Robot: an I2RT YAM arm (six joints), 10 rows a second.
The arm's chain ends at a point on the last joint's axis. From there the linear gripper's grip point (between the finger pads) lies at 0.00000 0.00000 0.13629 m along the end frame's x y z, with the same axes.
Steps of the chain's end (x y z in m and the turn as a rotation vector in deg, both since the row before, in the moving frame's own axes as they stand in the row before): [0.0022 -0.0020 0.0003 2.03 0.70 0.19]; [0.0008 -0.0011 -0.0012 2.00 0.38 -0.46]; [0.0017 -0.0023 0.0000 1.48 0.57 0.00]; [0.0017 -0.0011 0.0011 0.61 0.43 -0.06]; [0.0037 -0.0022 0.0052 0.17 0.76 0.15]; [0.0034 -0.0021 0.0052 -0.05 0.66 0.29]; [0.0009 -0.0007 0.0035 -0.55 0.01 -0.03]
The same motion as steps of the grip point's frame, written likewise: [0.0039 -0.0068 0.0002 2.03 0.70 0.19]; [0.0017 -0.0059 -0.0013 2.00 0.38 -0.46]; [0.0031 -0.0058 -0.0001 1.48 0.57 0.00]; [0.0027 -0.0026 0.0011 0.61 0.43 -0.06]; [0.0055 -0.0026 0.0052 0.17 0.76 0.15]; [0.0050 -0.0020 0.0052 -0.05 0.66 0.29]; [0.0009 0.0006 0.0035 -0.55 0.01 -0.03]
